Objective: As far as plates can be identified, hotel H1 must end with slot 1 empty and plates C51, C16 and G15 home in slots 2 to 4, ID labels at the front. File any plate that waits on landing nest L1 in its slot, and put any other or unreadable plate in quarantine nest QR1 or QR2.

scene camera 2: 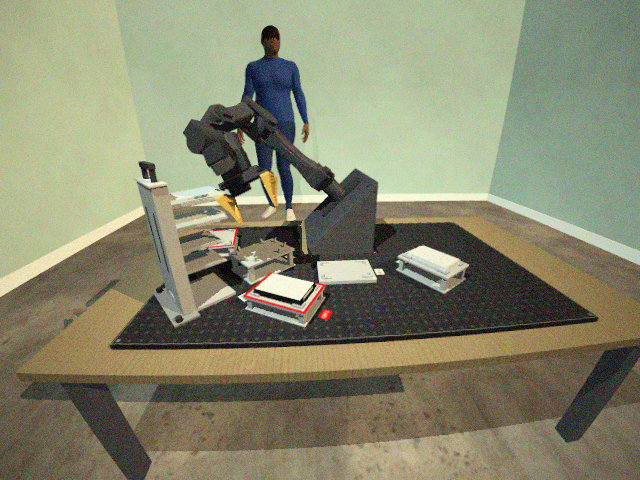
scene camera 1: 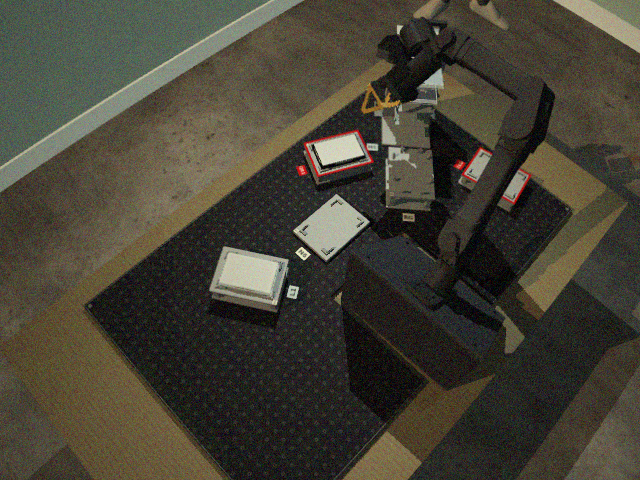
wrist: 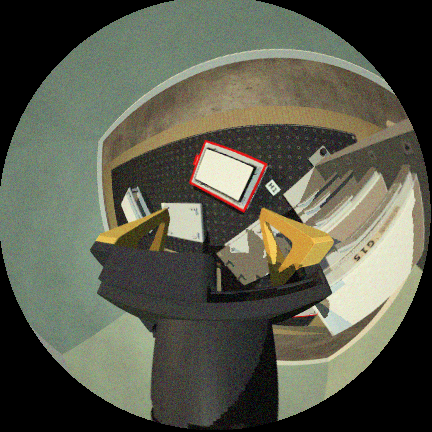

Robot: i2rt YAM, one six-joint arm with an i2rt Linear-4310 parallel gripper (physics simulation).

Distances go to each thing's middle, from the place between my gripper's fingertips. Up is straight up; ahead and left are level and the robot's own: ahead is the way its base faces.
Now: hand 240 mm to the right of the flat grey nest (scene camera 1: 329, 229), 210 mm above it and 90 mm past it.
